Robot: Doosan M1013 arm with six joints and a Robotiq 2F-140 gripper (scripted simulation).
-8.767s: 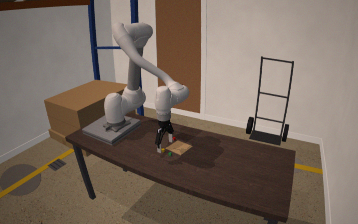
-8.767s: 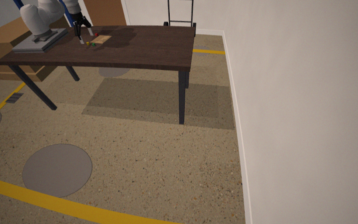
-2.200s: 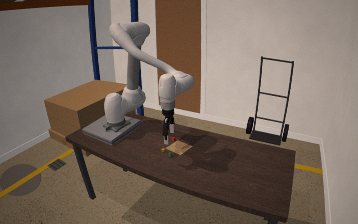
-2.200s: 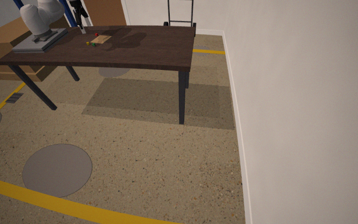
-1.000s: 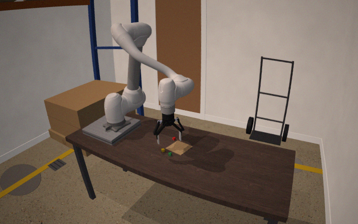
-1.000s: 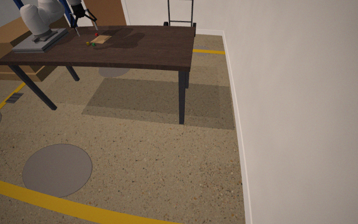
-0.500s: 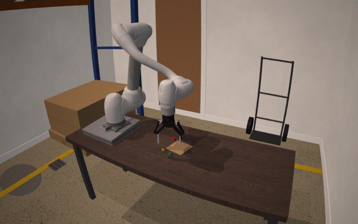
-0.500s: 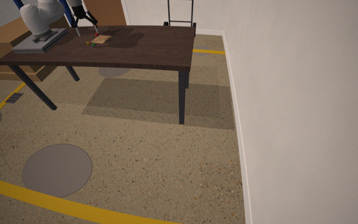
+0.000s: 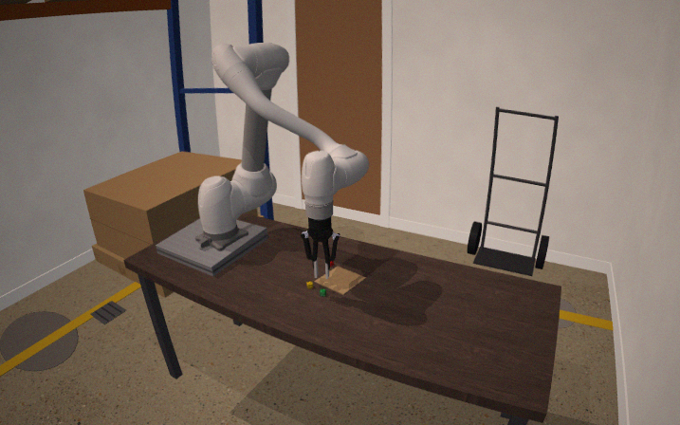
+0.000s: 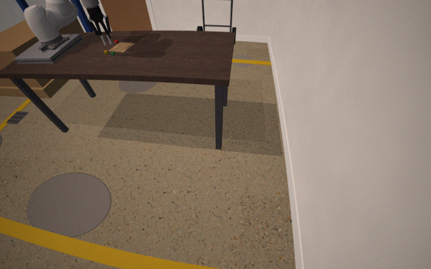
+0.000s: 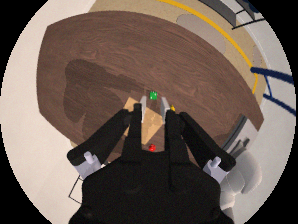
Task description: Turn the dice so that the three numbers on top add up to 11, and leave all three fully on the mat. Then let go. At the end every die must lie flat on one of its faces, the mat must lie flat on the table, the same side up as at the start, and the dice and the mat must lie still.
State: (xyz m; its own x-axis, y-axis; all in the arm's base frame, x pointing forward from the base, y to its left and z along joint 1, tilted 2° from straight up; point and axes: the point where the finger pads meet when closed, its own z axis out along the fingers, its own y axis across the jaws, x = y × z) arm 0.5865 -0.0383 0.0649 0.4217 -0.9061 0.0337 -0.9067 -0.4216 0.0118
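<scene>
My gripper is now 100 mm above the green die. Also, from my hand: red die (100 mm behind, 190 mm to the left, 100 mm below); then tan mat (120 mm to the left, 110 mm below); then yellow die (70 mm behind, 10 mm to the left, 100 mm below).
</scene>
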